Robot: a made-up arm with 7 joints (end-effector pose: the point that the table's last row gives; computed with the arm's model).
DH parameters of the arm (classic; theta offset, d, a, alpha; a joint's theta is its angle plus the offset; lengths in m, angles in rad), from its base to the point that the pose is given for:
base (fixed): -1.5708 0.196 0 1.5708
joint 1: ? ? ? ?
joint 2: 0 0.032 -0.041 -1.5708
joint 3: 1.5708 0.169 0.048 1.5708
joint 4: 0 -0.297 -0.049 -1.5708
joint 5: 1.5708 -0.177 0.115 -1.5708
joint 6: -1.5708 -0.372 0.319 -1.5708
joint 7: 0 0.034 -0.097 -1.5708
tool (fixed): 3.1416 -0.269 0 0
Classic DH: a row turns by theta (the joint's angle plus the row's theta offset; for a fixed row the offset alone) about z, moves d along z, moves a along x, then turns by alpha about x.
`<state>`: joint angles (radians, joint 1 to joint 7).
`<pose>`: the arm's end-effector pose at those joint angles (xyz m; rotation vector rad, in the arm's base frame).
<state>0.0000 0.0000 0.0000 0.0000 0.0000 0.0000 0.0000</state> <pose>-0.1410 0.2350 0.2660 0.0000 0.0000 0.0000</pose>
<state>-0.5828 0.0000 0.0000 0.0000 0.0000 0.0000 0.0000</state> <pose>-0.1410 0.1577 0.3838 0.5828 0.0000 0.0000</pose>
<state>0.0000 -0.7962 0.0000 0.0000 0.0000 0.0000 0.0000</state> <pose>-0.4247 -0.0643 0.2660 0.0000 0.0000 0.7962</pose>
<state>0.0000 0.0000 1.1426 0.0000 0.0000 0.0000 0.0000</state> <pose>-0.1410 0.0670 -0.1994 -1.1426 0.0000 0.0000</pose>
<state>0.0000 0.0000 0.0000 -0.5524 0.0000 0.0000 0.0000</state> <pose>-0.1060 0.2350 0.2816 0.0000 0.5524 0.0000</pose>
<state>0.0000 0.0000 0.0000 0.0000 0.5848 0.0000 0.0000</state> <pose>-0.1410 0.2671 0.1666 -0.5848 0.0000 0.0000</pose>
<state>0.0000 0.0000 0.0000 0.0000 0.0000 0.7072 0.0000</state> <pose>-0.0657 0.3711 0.2660 0.0000 0.0000 -0.7072</pose>
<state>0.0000 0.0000 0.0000 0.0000 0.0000 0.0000 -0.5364</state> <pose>-0.0172 0.2350 0.3533 0.0000 -0.5364 0.0000</pose>
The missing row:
joint 1: 0 -0.073 0.252 1.5708
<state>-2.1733 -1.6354 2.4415 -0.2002 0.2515 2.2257 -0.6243</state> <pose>0.3397 0.4379 0.3379 -0.0443 0.6199 2.5391</pose>
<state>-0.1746 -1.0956 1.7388 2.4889 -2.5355 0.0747 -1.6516</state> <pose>-0.3600 -0.0781 0.1884 1.4341 1.0155 2.0270</pose>
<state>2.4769 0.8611 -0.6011 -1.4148 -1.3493 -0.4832 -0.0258</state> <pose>0.0961 0.1133 0.0954 -0.1480 -0.5750 -0.3641</pose>
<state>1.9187 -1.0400 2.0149 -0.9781 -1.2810 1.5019 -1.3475</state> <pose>0.0868 0.0537 0.2997 1.5419 2.1959 -0.8178</pose>
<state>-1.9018 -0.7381 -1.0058 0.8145 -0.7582 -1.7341 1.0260</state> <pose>0.2148 0.1291 0.0183 1.4087 -2.2993 0.0137</pose>
